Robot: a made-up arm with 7 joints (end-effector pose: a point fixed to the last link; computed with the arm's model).
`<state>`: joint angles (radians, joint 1 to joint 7).
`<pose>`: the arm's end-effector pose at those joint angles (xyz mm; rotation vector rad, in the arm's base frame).
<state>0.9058 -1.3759 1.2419 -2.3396 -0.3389 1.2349 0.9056</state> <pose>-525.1 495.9 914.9 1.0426 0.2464 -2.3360</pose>
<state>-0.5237 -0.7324 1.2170 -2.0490 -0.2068 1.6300 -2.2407</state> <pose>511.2 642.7 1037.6 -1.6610 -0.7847 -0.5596</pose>
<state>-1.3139 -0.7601 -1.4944 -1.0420 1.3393 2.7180 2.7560</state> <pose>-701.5 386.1 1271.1 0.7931 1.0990 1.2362</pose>
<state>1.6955 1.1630 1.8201 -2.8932 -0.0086 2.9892 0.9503</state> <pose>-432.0 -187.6 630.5 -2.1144 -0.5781 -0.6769</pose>
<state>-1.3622 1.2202 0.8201 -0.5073 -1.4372 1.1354 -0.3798</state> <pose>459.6 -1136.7 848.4 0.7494 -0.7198 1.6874</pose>
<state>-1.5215 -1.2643 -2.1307 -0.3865 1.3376 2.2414 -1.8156</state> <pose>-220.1 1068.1 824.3 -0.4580 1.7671 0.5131</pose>
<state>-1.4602 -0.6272 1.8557 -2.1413 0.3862 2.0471 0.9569</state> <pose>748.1 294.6 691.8 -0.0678 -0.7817 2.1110</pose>
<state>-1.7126 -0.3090 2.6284 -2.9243 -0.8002 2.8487 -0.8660</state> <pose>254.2 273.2 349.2 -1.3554 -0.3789 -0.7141</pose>
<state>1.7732 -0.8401 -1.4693 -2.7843 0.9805 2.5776 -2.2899</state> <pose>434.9 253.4 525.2 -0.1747 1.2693 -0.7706</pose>
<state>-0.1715 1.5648 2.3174 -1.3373 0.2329 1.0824 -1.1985</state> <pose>836.5 486.3 1132.9 -0.4770 0.8544 0.9159</pose>
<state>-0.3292 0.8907 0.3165 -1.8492 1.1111 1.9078 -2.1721</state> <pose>854.3 -50.1 187.2 -0.2394 1.6237 -0.9744</pose>
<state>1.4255 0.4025 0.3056 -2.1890 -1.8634 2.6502 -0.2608</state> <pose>-228.8 795.3 528.7 -0.1592 -0.9281 -0.0295</pose>
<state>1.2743 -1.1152 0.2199 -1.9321 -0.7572 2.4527 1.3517</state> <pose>-208.4 97.6 1526.0 0.7675 1.9857 -0.9815</pose>
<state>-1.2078 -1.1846 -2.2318 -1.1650 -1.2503 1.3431 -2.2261</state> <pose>-872.5 696.3 608.0 -0.7138 -1.7145 1.4765</pose>
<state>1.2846 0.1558 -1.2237 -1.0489 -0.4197 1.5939 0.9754</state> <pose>670.7 237.6 1537.6 -0.9333 -0.9482 2.1251</pose>
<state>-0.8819 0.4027 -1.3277 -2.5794 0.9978 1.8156 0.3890</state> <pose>-376.0 -445.4 458.8 -0.8229 -0.9568 -0.7244</pose>
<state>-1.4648 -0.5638 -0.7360 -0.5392 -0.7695 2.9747 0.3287</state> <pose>-149.2 358.0 1647.4 -1.2239 2.1627 0.9438</pose>
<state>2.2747 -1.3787 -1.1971 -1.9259 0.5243 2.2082 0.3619</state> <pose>739.9 298.0 968.8 -1.4580 2.6879 -0.4070</pose>
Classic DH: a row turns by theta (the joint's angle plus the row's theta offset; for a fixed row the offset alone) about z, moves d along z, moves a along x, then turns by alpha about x. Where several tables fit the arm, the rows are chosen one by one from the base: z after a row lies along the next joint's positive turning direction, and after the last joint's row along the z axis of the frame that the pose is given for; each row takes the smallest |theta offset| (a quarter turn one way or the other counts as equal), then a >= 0, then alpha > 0; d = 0 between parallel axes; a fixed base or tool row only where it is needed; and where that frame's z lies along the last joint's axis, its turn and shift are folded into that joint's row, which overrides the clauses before.
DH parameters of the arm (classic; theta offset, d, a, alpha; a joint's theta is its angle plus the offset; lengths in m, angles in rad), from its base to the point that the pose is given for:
joint 1: 0 0.63 0.03 -1.5708
joint 2: 0 0.01 0.03 1.5708
joint 3: 0 0.41 0.09 1.5708
joint 4: 0 -0.03 -0.16 -1.5708
joint 5: 0 0.67 0.02 1.5708
joint 6: 0 0.05 0.08 1.5708
joint 7: -0.307 -0.0456 -0.0126 -2.1599
tool (fixed): 2.6725 0.0078 0 0

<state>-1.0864 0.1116 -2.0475 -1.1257 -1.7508 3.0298 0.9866</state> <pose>-489.3 -227.2 1500.0 0.2174 1.2179 0.8920</pose>
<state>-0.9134 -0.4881 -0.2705 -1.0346 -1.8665 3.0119 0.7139</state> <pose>34.8 -112.5 1689.2 -1.2036 1.7865 1.9697</pose>
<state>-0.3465 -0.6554 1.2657 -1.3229 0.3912 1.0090 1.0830</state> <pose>76.7 779.5 1368.5 0.2511 -0.9568 2.7781</pose>
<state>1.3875 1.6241 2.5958 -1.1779 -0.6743 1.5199 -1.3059</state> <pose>-198.1 1015.3 1154.6 -0.5497 0.6876 1.4460</pose>
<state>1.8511 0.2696 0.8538 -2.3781 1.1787 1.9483 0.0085</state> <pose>-614.3 354.8 474.8 -2.2994 -0.2376 -1.2038</pose>
